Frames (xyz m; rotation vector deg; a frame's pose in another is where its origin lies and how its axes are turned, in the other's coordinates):
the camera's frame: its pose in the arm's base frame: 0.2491 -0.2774 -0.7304 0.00 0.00 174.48
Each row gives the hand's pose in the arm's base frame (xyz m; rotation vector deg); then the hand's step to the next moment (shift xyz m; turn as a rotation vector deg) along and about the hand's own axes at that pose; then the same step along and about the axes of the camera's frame.
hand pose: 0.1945 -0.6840 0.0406 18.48 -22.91 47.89
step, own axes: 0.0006 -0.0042 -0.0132 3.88 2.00 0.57
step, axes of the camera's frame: -0.0061 -0.0040 -0.0118 -0.34 -3.58 2.54
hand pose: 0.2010 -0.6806 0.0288 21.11 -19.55 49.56
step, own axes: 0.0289 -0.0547 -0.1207 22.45 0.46 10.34
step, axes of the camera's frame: -0.0731 -0.0479 -0.1037 -10.63 -11.78 18.96
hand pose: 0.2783 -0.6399 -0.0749 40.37 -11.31 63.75
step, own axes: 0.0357 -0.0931 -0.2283 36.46 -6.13 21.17
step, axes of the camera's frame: -0.0392 -0.1466 -0.1976 -24.49 -15.40 31.27
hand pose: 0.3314 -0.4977 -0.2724 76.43 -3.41 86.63
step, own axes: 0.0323 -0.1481 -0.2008 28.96 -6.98 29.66
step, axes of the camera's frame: 0.0468 -0.2073 -0.1347 -30.36 -6.09 28.43
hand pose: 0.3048 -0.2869 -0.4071 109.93 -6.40 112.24
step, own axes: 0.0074 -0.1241 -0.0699 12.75 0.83 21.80
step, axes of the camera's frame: 0.0380 -0.1355 -0.0234 -20.91 3.06 13.86
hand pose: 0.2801 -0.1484 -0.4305 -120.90 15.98 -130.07
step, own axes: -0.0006 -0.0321 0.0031 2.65 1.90 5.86
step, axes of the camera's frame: -0.0033 -0.0318 0.0045 -5.66 2.36 2.71
